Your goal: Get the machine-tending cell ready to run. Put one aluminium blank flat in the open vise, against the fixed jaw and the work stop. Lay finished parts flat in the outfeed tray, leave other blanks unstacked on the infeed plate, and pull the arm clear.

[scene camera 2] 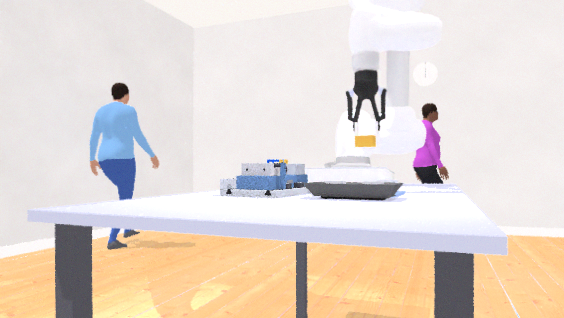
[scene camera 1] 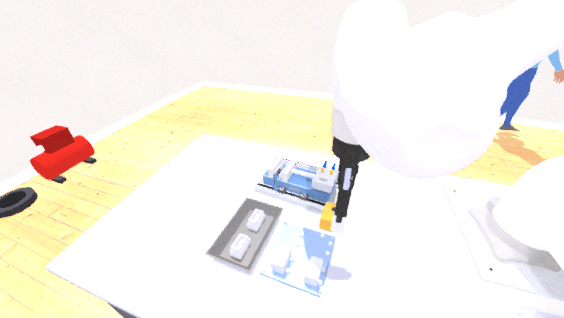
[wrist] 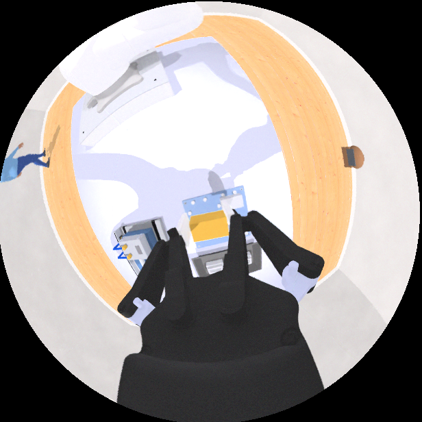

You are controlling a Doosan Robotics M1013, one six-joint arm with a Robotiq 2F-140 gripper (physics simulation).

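Pixels of known places: gripper, fingertip midpoint: (scene camera 2: 366, 142) (scene camera 1: 337, 219); arm's base, origin of the base link: (scene camera 2: 352, 169) (scene camera 1: 509, 238).
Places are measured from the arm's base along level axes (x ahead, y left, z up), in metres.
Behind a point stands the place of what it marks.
My gripper (scene camera 1: 338, 223) @(x 0.516, y 0.104, z 0.094 m) (scene camera 2: 366, 130) (wrist: 205, 213) is shut on a yellow block (scene camera 1: 327, 217) @(x 0.544, y 0.120, z 0.113 m) (scene camera 2: 365, 141) @(x 0.555, y 0.102, z 0.094 m) (wrist: 208, 226), held level well above the table. In the wrist view the block covers part of the blue infeed plate (scene camera 1: 318, 240) @(x 0.551, y 0.059, z -0.064 m) (wrist: 211, 205). Two pale blanks (scene camera 1: 281, 261) @(x 0.644, y 0.171, z -0.028 m) (scene camera 1: 314, 271) @(x 0.555, y 0.180, z -0.028 m) stand apart on that plate; one blank (wrist: 233, 202) also shows in the wrist view. The blue vise (scene camera 1: 301, 189) @(x 0.630, y -0.114, z -0.023 m) (scene camera 2: 258, 182) @(x 0.777, y -0.180, z -0.031 m) is open, with its bed showing between the jaws. The grey outfeed tray (scene camera 1: 227, 235) @(x 0.823, y 0.113, z -0.046 m) (scene camera 2: 355, 191) @(x 0.824, y 0.098, z -0.050 m) holds two finished parts (scene camera 1: 256, 220) @(x 0.748, y 0.054, z -0.026 m) (scene camera 1: 240, 246) @(x 0.764, y 0.152, z -0.026 m), lying apart.
The arm's base (scene camera 1: 530, 215) @(x 0.063, y 0.052, z 0.144 m) stands on a mounting plate at the right of scene camera 1. Blue and yellow nozzles (scene camera 1: 325, 166) @(x 0.553, y -0.224, z 0.013 m) (wrist: 123, 251) stick up at the vise's end. A person in light blue (scene camera 2: 117, 135) and one in magenta (scene camera 2: 431, 145) are beyond the table.
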